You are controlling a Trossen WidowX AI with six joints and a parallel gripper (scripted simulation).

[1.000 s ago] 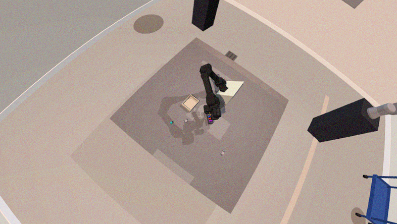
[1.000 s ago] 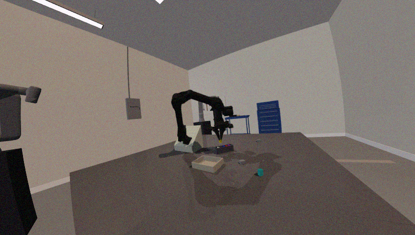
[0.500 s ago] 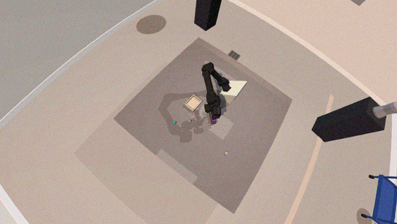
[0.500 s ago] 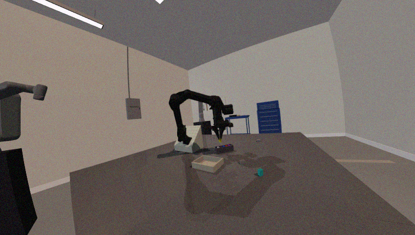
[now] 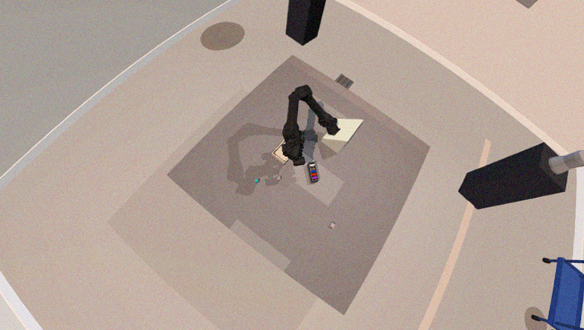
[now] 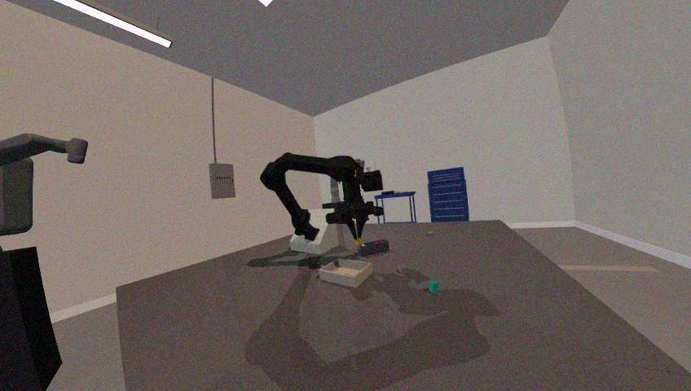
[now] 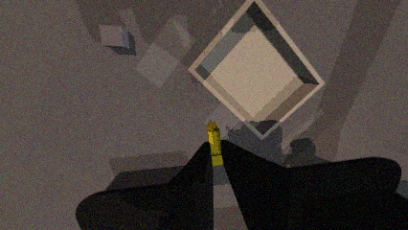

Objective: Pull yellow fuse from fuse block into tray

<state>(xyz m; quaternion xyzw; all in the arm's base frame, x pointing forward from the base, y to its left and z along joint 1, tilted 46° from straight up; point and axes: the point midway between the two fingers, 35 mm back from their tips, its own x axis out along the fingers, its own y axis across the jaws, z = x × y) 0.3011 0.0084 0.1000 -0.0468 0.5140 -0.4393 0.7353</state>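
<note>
Now: the beige tray 90 mm below my gripper tip and 80 mm to the right of it. Round my gripper tip: teal block 250 mm ahead, 80 mm below, 60 mm to the right.
</note>
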